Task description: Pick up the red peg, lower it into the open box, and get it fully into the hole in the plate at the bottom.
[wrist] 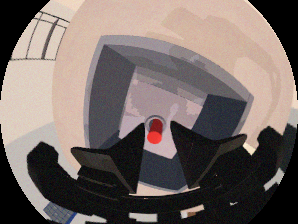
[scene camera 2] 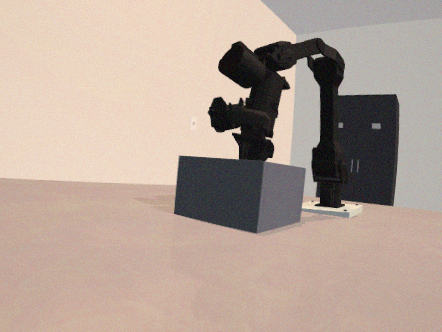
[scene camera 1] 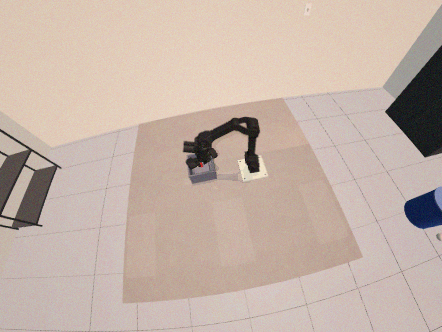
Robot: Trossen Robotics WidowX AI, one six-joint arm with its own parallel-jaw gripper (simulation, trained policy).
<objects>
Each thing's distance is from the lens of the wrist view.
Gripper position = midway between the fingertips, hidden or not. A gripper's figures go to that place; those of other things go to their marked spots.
my gripper (wrist: 157, 125): 10 cm
grey box (wrist: 118, 60): 11 cm
plate (wrist: 146, 102): 10 cm
</objects>
